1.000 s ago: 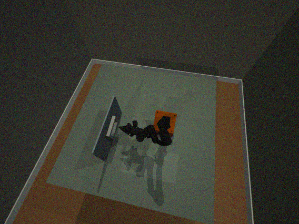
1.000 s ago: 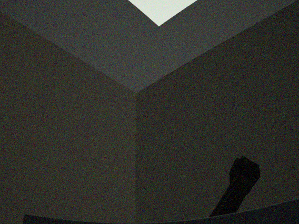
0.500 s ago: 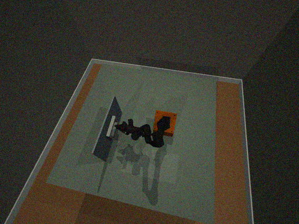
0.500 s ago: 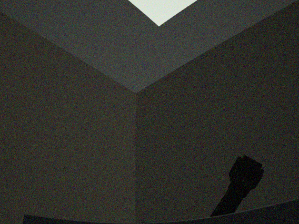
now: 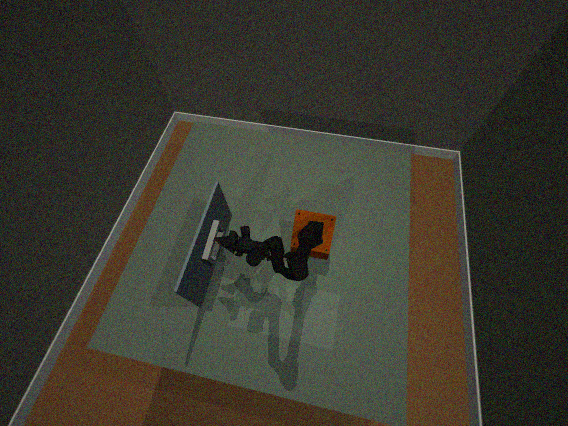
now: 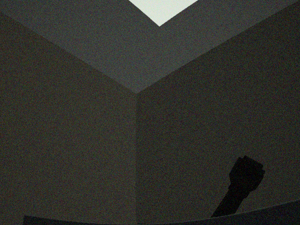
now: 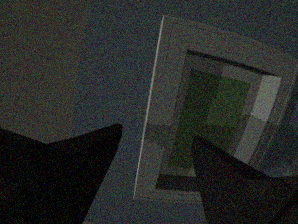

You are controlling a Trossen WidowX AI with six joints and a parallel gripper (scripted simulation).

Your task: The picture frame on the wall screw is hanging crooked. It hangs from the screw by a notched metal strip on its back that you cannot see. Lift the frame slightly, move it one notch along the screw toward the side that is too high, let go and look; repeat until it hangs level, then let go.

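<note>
The picture frame is 3 cm ahead of my gripper tip, 1 cm to the right of it and 5 cm below it. Also, from my gripper tip: wall panel: 4 cm ahead, 1 cm to the left, 6 cm below.
</note>
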